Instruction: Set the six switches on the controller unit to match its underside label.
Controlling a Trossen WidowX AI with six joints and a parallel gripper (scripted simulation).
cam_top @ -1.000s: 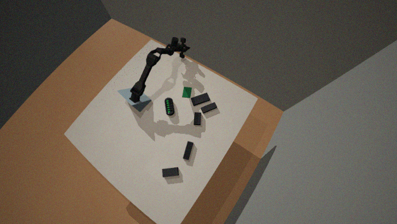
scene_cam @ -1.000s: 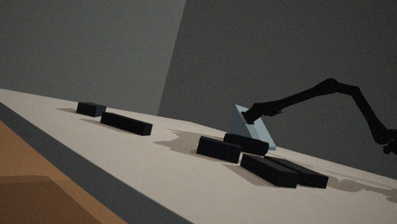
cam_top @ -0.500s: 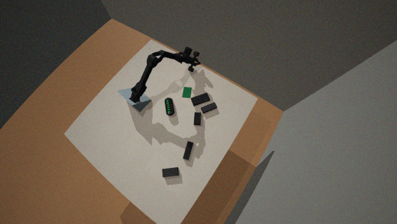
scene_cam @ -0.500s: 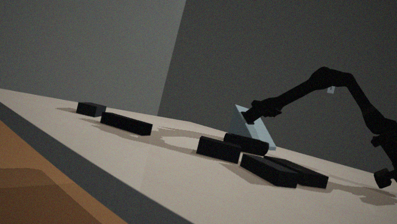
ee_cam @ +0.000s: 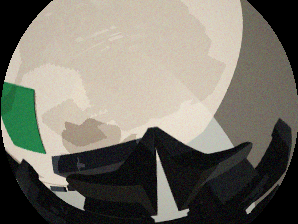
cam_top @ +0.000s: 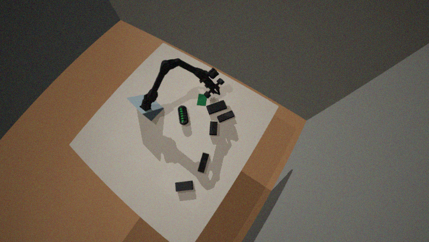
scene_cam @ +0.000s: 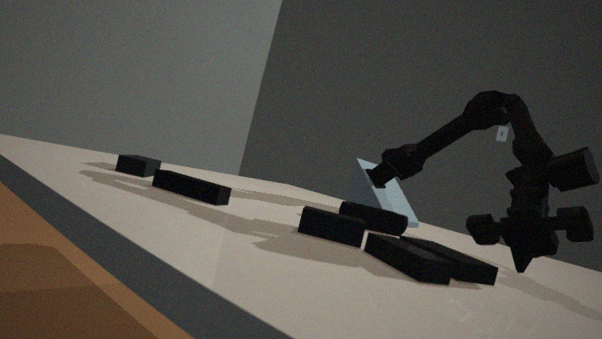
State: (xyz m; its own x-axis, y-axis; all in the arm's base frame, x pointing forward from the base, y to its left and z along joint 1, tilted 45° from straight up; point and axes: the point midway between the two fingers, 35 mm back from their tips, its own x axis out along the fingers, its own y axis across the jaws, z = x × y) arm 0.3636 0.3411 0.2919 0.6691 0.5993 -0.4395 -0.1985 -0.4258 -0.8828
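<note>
My gripper tip is 11 cm to the left of the green card, 10 cm past it and 2 cm above it. Round my gripper tip: module 27 cm to the right, 12 cm ahead.
</note>
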